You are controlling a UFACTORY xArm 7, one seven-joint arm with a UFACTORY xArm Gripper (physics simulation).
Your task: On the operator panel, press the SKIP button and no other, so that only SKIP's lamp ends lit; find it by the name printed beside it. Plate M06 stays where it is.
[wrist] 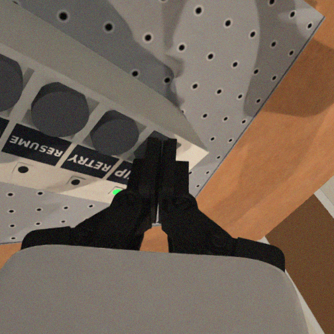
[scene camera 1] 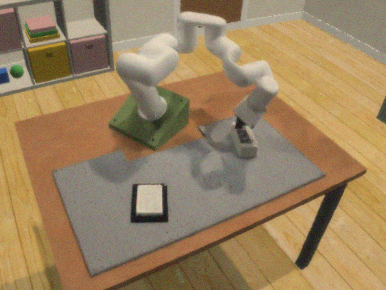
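Where they show: gripper, between the fingertips: (scene camera 1: pixel 237 126); arm's base, origin of its link: (scene camera 1: pixel 152 108).
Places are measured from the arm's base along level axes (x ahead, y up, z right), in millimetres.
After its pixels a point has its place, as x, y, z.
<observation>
The operator panel (scene camera 1: pixel 246 149) @[351, -30, -252] (wrist: pixel 100 67) is a pale box at the right of the grey mat. In the wrist view, the RETRY label (wrist: pixel 89 165) and RESUME label (wrist: pixel 36 144) read upside down, beside dark round buttons. The label ending in "IP" (wrist: pixel 121 172) is partly hidden by the fingers. The lamp (wrist: pixel 117 191) beside it glows green; the RETRY lamp (wrist: pixel 75 182) and RESUME lamp (wrist: pixel 23 169) are dark. My gripper (scene camera 1: pixel 240 127) @[221, -18, -287] (wrist: pixel 162 157) is shut and empty, its tips over the end button (wrist: pixel 142 149), mostly covering it. No M06 marking is readable.
A black plate (scene camera 1: pixel 135 215) @[464, -62, 237] with a white sheet (scene camera 1: pixel 150 200) @[434, -48, 173] lies on the grey mat (scene camera 1: pixel 100 240) @[507, -74, 367], left of the panel. The arm's green base (scene camera 1: pixel 172 120) @[103, -6, -47] stands at the table's back. A shelf unit (scene camera 1: pixel 104 35) stands behind at the left.
</observation>
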